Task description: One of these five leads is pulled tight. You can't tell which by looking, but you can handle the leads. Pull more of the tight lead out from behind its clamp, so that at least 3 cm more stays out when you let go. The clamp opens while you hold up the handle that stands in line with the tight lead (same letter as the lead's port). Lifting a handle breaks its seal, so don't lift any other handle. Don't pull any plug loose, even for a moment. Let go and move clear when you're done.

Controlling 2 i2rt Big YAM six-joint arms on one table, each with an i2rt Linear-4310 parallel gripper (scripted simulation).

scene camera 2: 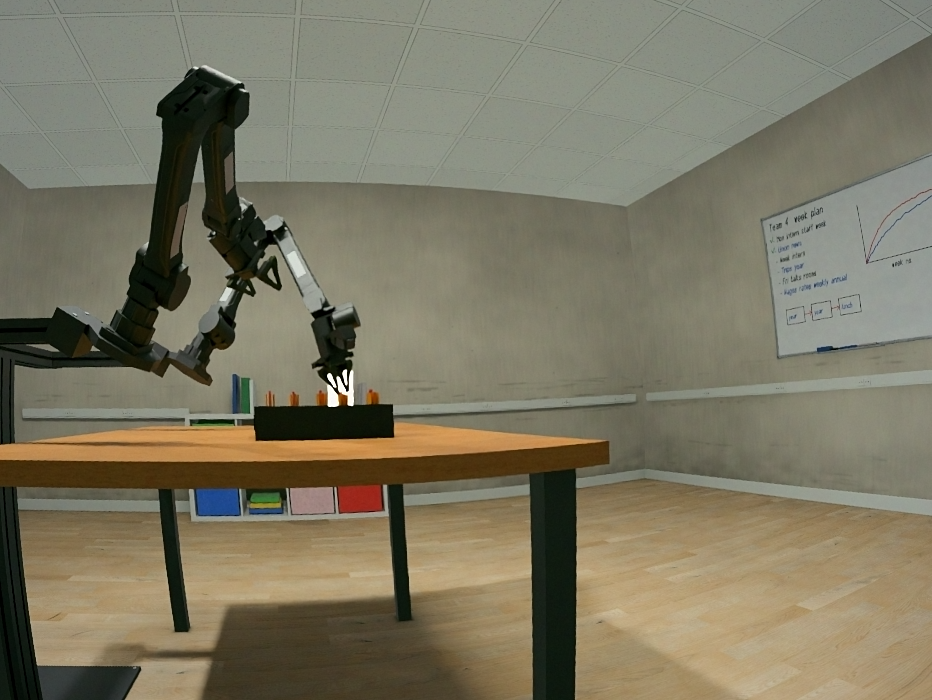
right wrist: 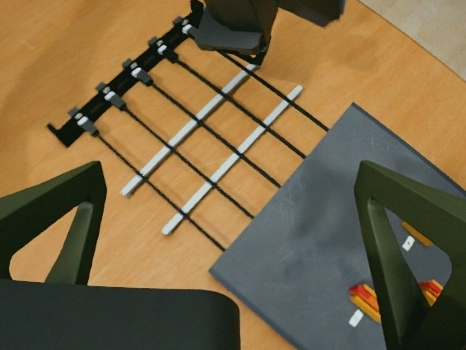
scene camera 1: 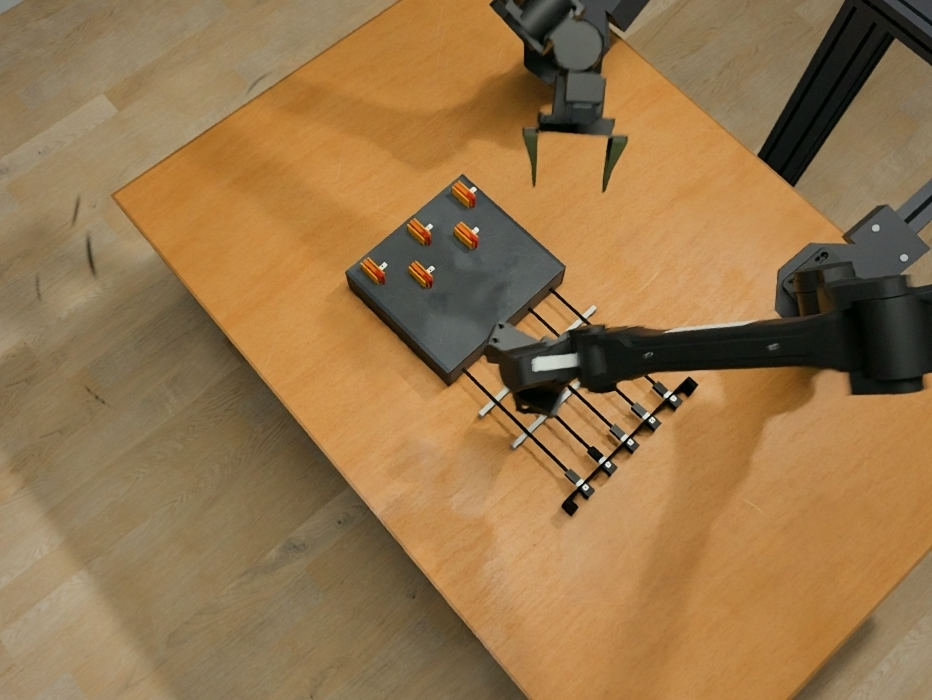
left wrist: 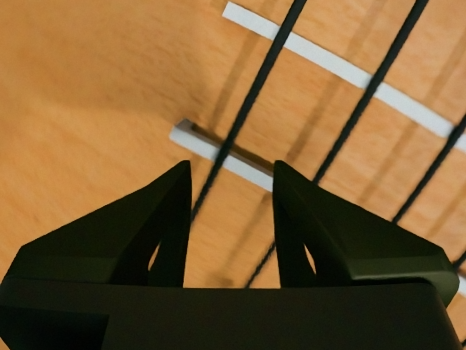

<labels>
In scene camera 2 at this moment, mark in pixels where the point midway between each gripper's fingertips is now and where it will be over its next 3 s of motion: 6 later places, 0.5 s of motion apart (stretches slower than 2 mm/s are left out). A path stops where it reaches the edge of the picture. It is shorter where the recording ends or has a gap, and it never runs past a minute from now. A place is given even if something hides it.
My left gripper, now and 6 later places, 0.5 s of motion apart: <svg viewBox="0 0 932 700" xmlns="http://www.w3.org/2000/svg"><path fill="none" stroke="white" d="M343 394L347 412L348 419L348 424L349 417L346 415L344 394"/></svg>
My right gripper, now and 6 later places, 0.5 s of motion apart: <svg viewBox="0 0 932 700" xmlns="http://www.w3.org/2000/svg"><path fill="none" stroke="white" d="M267 292L283 306L283 309L278 312L275 313L273 313L278 315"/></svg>
</labels>
